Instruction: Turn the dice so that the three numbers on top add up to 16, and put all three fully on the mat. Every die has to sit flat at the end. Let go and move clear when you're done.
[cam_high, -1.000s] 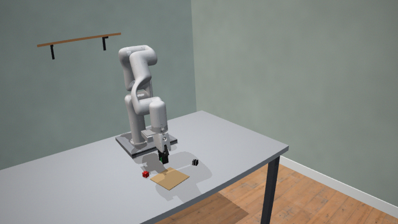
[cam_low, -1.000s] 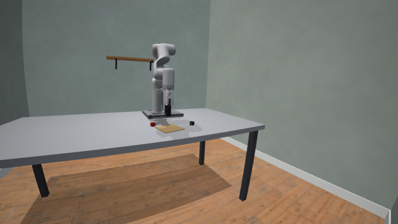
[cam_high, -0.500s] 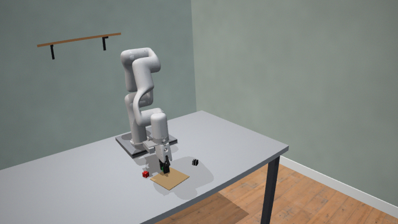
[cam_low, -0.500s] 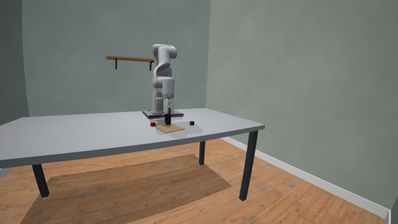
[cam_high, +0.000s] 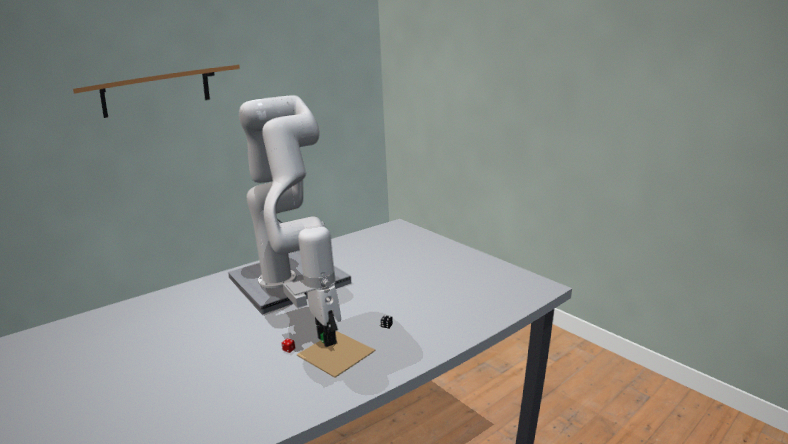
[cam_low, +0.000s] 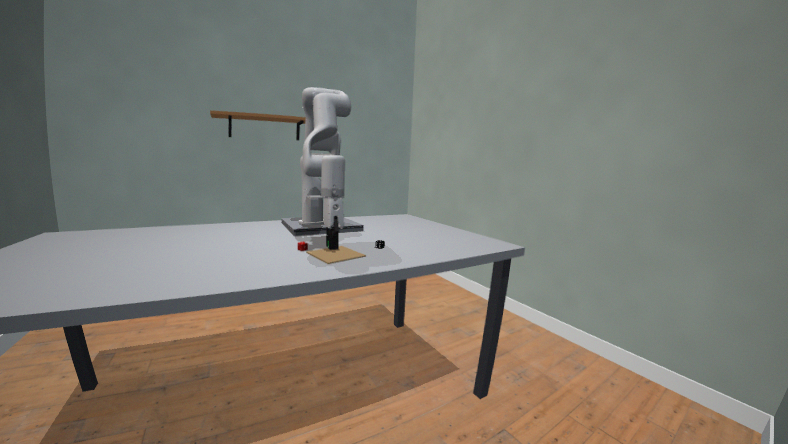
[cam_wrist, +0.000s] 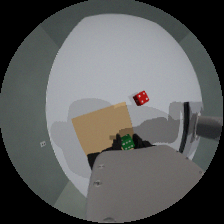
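The green die is 10 mm below my hand. Round my hand: black die: 20 mm ahead, 170 mm to the left, 20 mm below; tan mat: 50 mm ahead, 30 mm below; red die: 40 mm behind, 90 mm to the right, 20 mm below.
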